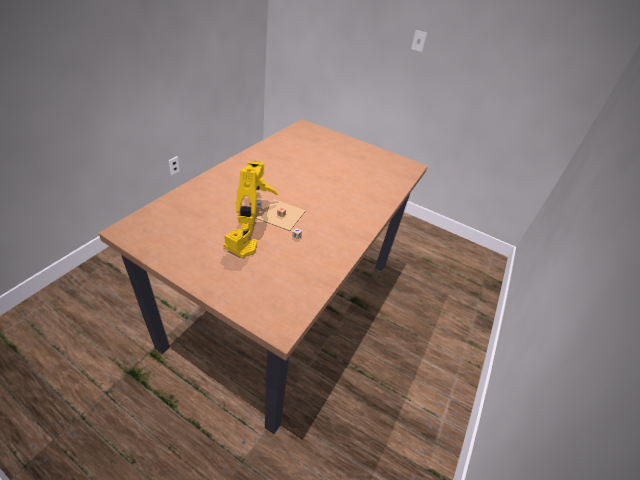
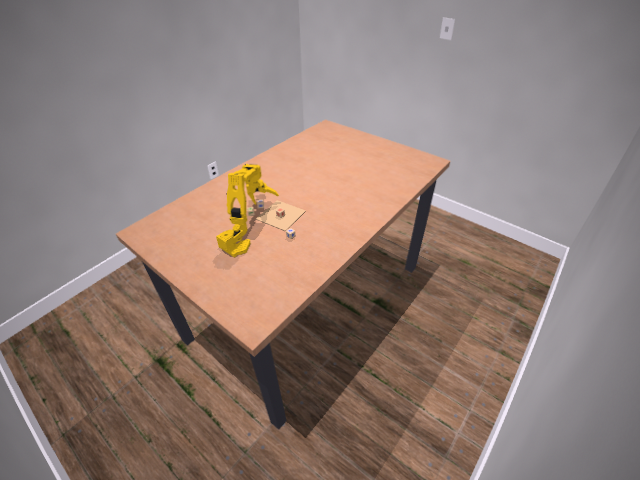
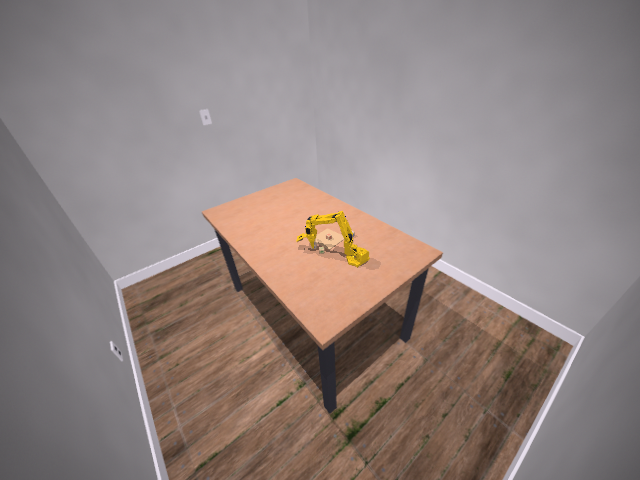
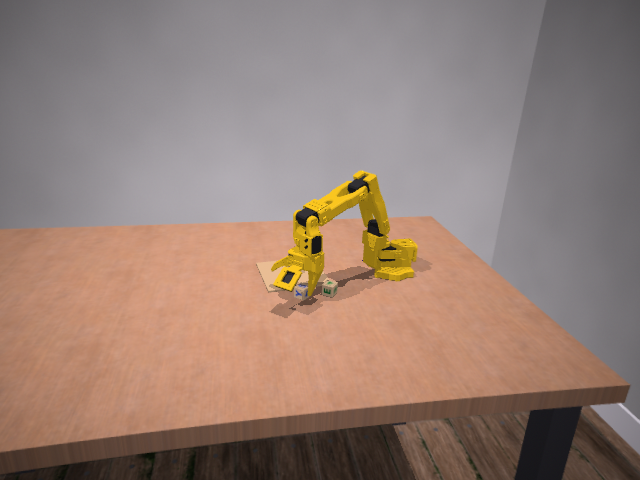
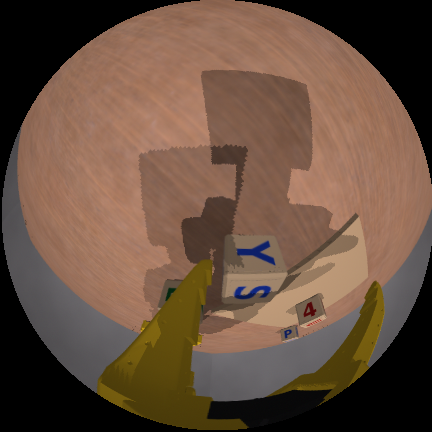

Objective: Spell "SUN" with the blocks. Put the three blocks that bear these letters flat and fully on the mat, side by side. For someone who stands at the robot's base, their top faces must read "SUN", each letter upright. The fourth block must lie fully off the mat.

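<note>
My gripper is open and empty. Its fixed jaw is low beside a block with blue S on top and Y on its side, off the mat near its edge. A green-lettered block, E on its side, stands on the table beyond the fixed jaw. A block with a red 4 on its side is on the mat; its red top letter is foreshortened. A blue-lettered block, P on its side, is off the mat.
The arm's yellow base stands on the wooden table. The green-lettered block is between the base and the S block. The moving jaw is swung out on the mat side, above the table.
</note>
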